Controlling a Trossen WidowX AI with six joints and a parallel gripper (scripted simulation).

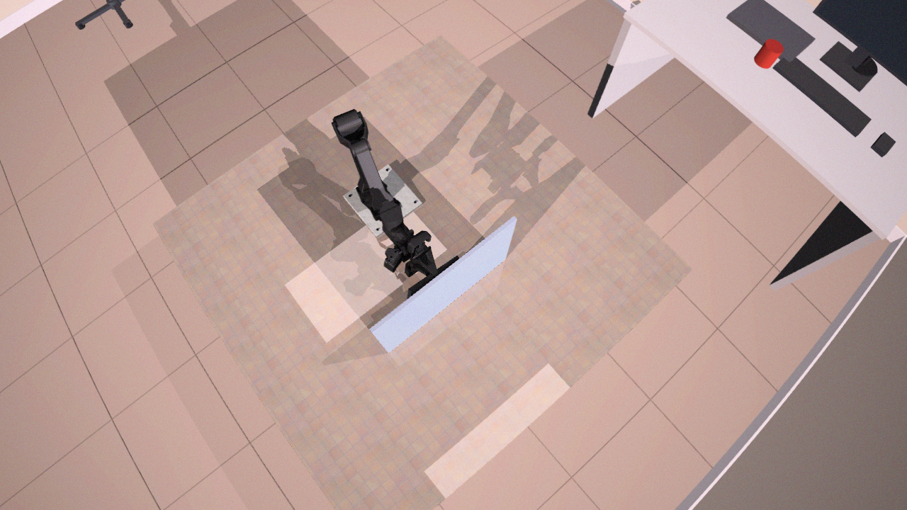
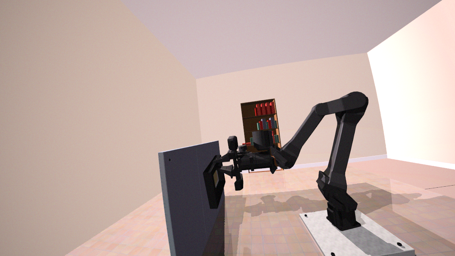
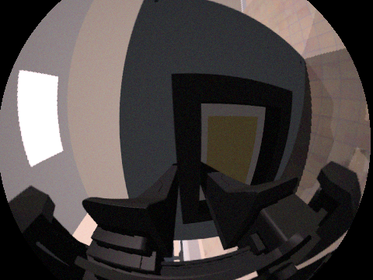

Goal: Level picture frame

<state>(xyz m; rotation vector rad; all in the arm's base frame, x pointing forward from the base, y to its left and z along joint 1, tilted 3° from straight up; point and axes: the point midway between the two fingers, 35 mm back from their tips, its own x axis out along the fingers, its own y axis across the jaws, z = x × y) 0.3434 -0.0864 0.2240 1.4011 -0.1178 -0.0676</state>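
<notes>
The picture frame is 5 cm below my gripper tip and 1 cm to the right of it. Round my gripper tip: wall panel 7 cm below, 2 cm ahead, 1 cm to the left.
</notes>
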